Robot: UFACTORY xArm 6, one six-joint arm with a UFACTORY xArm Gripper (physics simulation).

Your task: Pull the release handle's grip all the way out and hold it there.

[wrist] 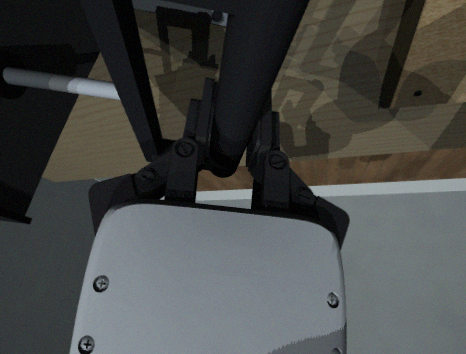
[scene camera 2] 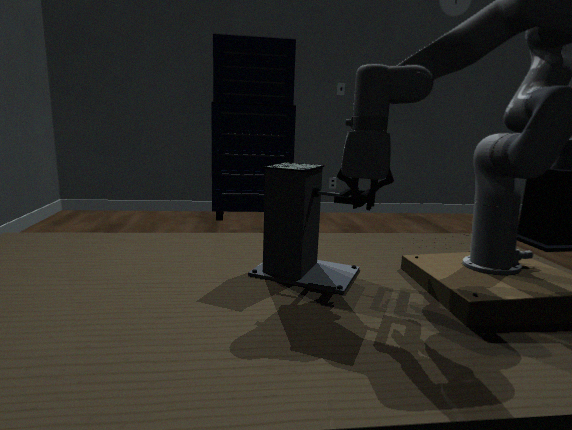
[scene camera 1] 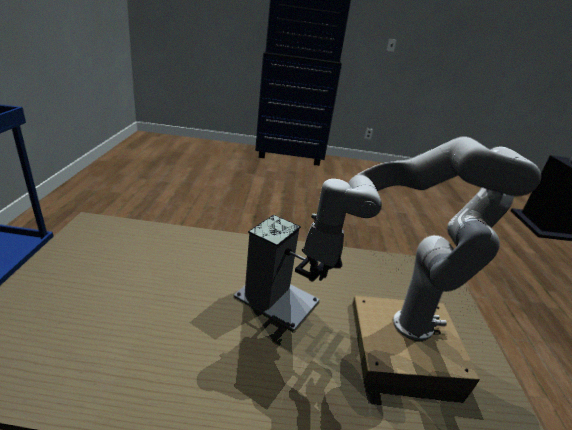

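The release handle's dark grip [scene camera 1: 302,271] [scene camera 2: 345,199] [wrist: 255,60] stands out from the side of the dark upright housing [scene camera 1: 270,270] [scene camera 2: 287,220], on the arm's side. A pale rod [scene camera 1: 297,255] [scene camera 2: 328,193] [wrist: 75,84] shows between the housing and the grip's frame. My gripper [scene camera 1: 321,271] [scene camera 2: 363,200] [wrist: 235,99] points down and is shut on the grip's round outer bar, with one finger on each side; in the wrist view one finger is inside the frame. The housing stands upright on a grey base plate [scene camera 1: 300,309] [scene camera 2: 340,272]. Whether the rod is at its full travel cannot be told.
The arm stands on a wooden block [scene camera 1: 415,362] [scene camera 2: 450,275] to the right of the housing, on the wooden table [scene camera 1: 100,325] [scene camera 2: 125,340]. A dark blue cabinet [scene camera 1: 300,102] [scene camera 2: 254,125] stands by the back wall. A blue frame [scene camera 1: 30,180] is at the far left.
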